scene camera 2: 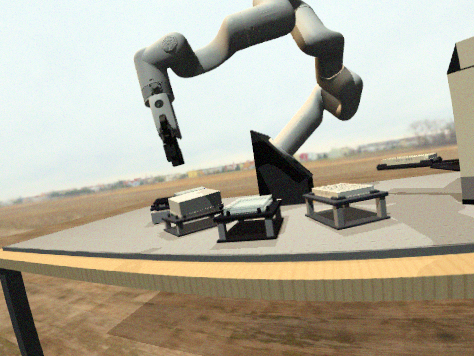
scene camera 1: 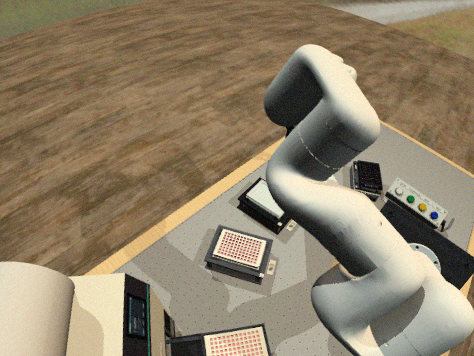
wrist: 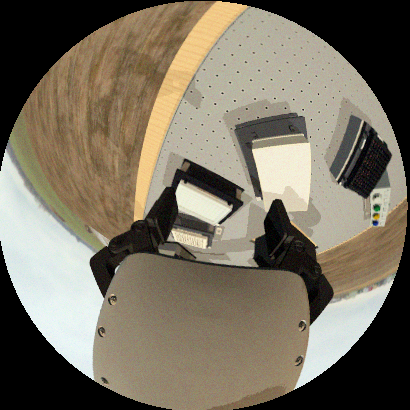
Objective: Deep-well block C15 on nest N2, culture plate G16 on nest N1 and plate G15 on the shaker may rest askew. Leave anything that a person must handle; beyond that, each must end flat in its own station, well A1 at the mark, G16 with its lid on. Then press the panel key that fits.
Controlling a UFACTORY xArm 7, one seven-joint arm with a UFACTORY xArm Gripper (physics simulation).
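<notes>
My gripper (scene camera 2: 174,161) (wrist: 222,204) is open and empty, high above the table; the arm hides it in scene camera 1. The cream deep-well block (scene camera 2: 195,203) (wrist: 285,172) is on its dark nest (scene camera 2: 187,218) (wrist: 246,145); the arm mostly hides it in scene camera 1. Whether it is askew is unclear. The pale culture plate (scene camera 1: 264,199) (scene camera 2: 248,205) (wrist: 203,202) with a clear cover is on a black nest (scene camera 1: 261,218) (scene camera 2: 245,218) (wrist: 212,183). The black plate (scene camera 1: 369,174) (wrist: 371,159) is on the grey shaker (wrist: 348,145); its seating is unclear.
The panel (scene camera 1: 417,202) (wrist: 379,207) has white, green, yellow and blue keys. A red-welled plate (scene camera 1: 241,246) (scene camera 2: 343,189) stands on another nest (scene camera 1: 236,270). Another red-welled plate (scene camera 1: 238,343) (scene camera 2: 410,158) lies beside the large cream device (scene camera 1: 95,305) (scene camera 2: 467,120).
</notes>
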